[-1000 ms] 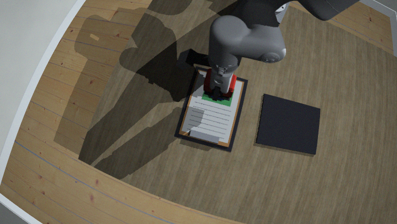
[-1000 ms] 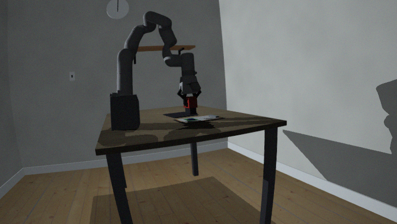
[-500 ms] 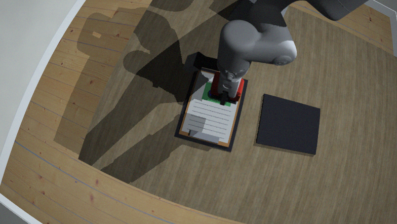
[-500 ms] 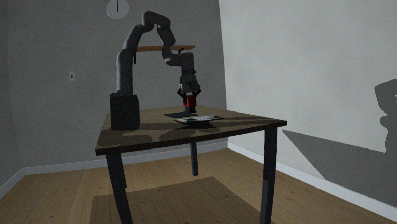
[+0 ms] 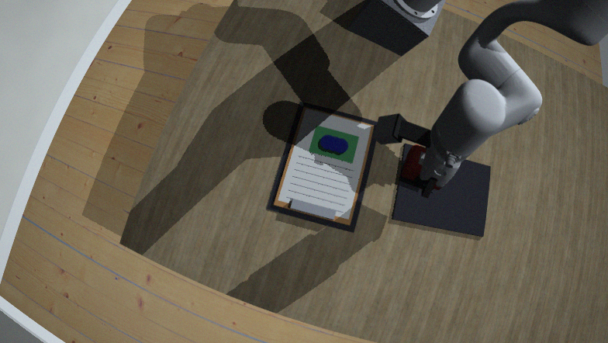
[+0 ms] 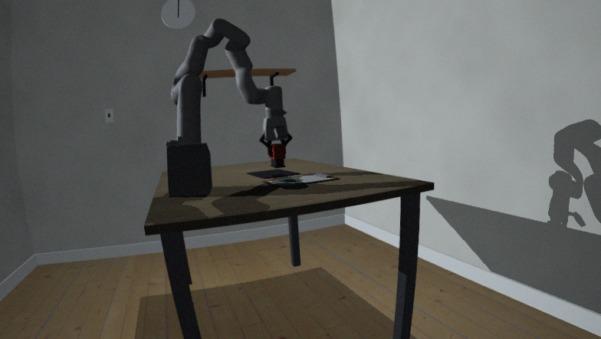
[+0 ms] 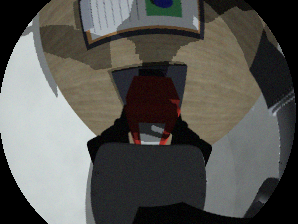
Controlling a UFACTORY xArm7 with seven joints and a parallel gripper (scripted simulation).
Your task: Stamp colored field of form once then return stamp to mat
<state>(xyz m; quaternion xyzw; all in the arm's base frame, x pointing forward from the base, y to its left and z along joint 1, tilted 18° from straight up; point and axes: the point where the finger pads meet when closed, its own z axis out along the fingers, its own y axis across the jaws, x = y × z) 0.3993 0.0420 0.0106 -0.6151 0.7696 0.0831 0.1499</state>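
Right now my hand is 1 cm short of the mat, 8 cm to the right of it and 10 cm above it. The rest, counted from my hand: red stamp: 2 cm below.
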